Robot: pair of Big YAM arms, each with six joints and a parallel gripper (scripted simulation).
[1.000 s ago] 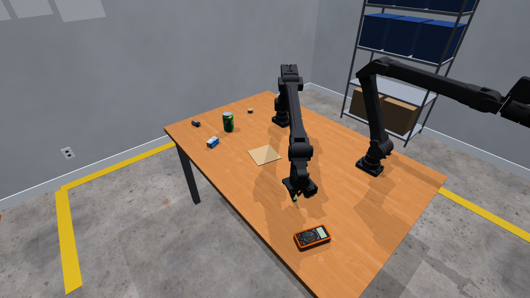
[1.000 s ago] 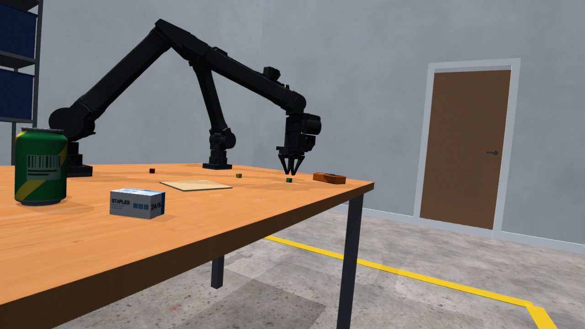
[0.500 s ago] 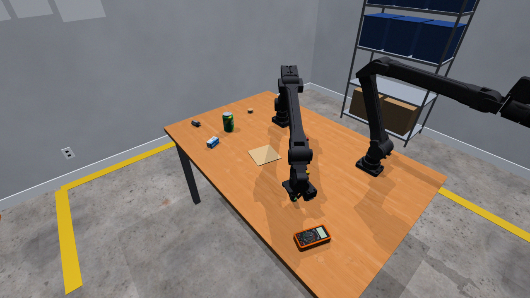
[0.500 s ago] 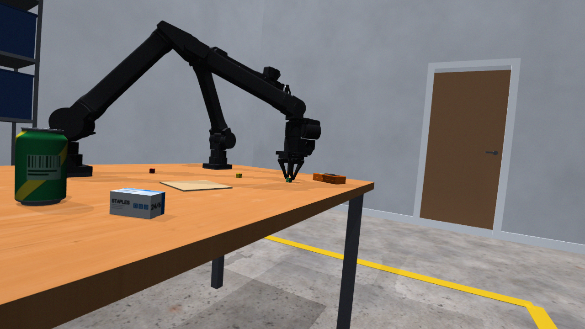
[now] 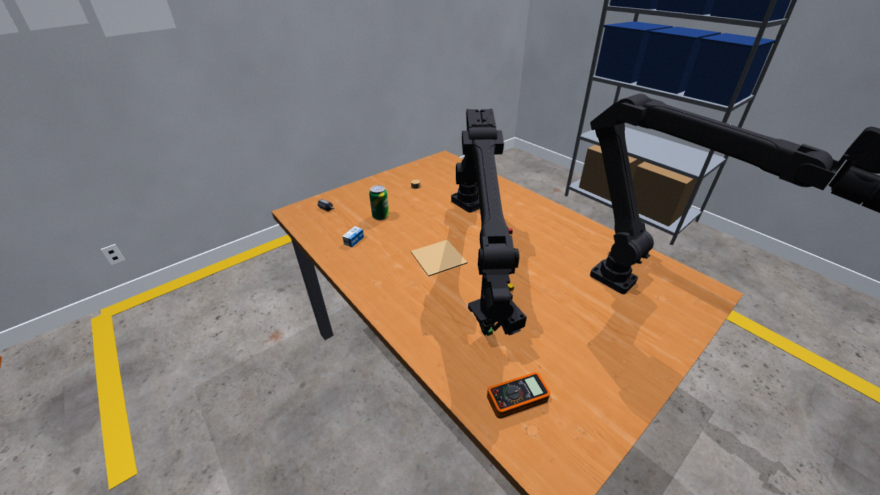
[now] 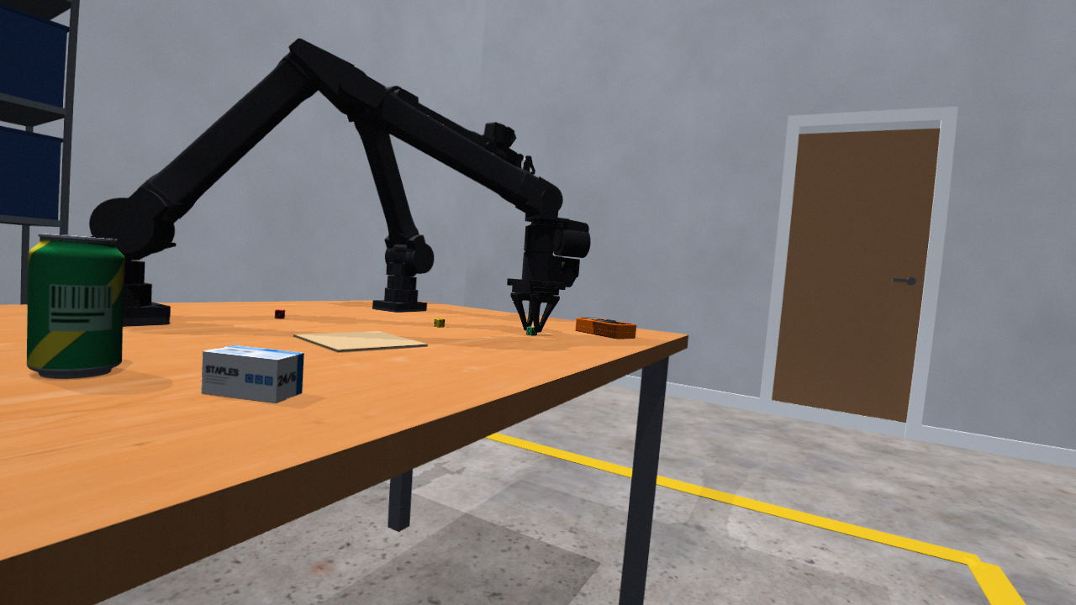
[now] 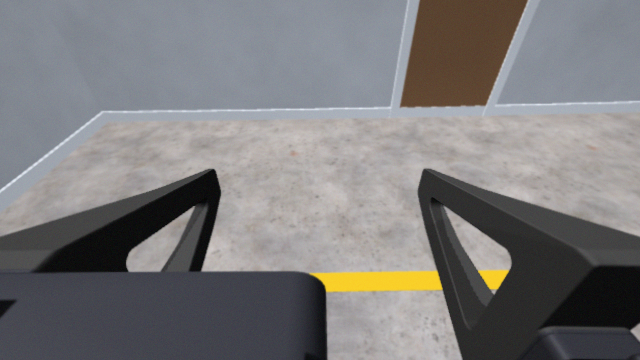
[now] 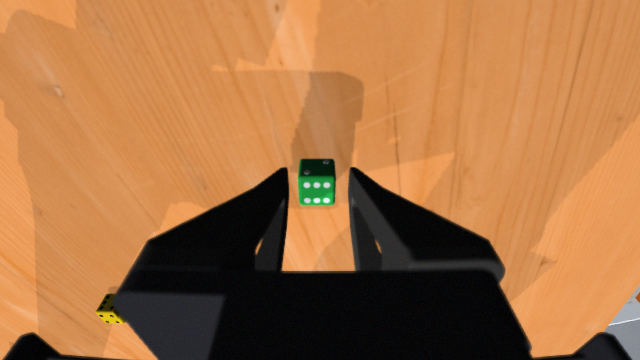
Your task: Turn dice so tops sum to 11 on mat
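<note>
The green die lies 10 mm below my right hand. The rest, counted from my right hand: yellow die (170 mm behind, 70 mm to the right, 10 mm below); tan mat (330 mm to the right, 120 mm behind, 10 mm below); red die (400 mm behind, 250 mm to the right, 10 mm below).
</note>
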